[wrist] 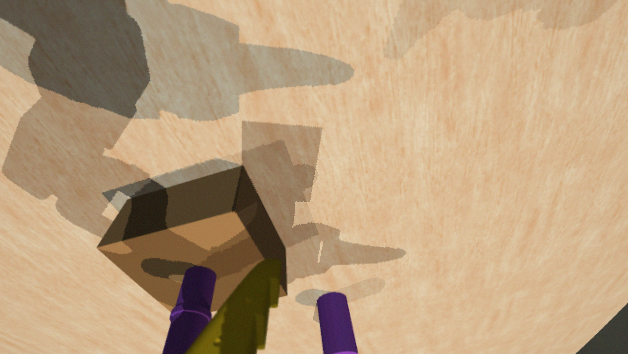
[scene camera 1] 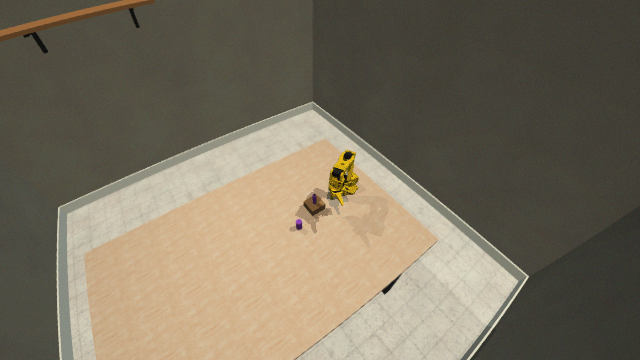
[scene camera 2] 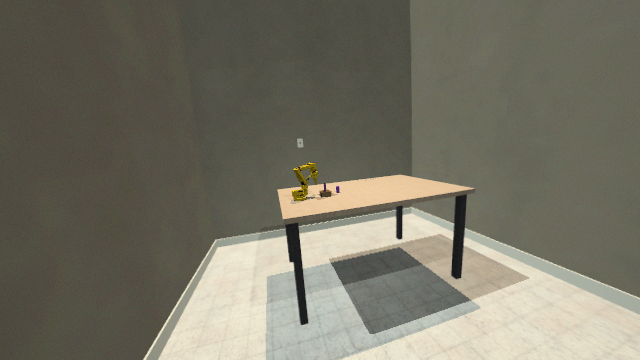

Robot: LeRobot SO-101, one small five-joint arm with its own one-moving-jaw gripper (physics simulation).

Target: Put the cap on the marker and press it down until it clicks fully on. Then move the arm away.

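Frame: origin at the arm's base, x right, y back, z down, level; metres.
Seen in the pictures: hand, tool point: (wrist: 280,277) (scene camera 1: 332,199) (scene camera 2: 316,184); arm's base, link origin: (scene camera 2: 302,198).
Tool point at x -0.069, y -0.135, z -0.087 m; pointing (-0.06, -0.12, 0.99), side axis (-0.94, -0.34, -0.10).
Offsets run from my tool point to a thing's top centre. Level surfaces: height alone.
A dark purple marker {dx +0.064, dy -0.053, dz -0.015 m} (scene camera 1: 314,199) (scene camera 2: 325,187) (wrist: 190,300) stands upright in a brown block {dx +0.064, dy -0.053, dz +0.050 m} (scene camera 1: 314,207) (scene camera 2: 325,194) (wrist: 200,237) on the table. A purple cap {dx +0.010, dy -0.174, dz +0.037 m} (scene camera 1: 299,224) (scene camera 2: 337,189) (wrist: 337,322) stands upright on the table, apart from the block, on its side away from the arm's base. My gripper (scene camera 1: 336,199) (scene camera 2: 312,181) is open and empty, raised above the table on the arm's side of the block. In the wrist view one notched jaw (wrist: 240,315) shows, drawn over part of the block and the marker's lower part; the moving jaw is out of that picture.
The yellow arm's base (scene camera 2: 299,195) stands near one end of the wooden table {dz +0.087 m} (scene camera 1: 210,265) (scene camera 2: 380,190). Shadows of the arm fall across the table and the block. Walls stand beyond the table, and a handrail (scene camera 1: 75,17) is fixed to one.
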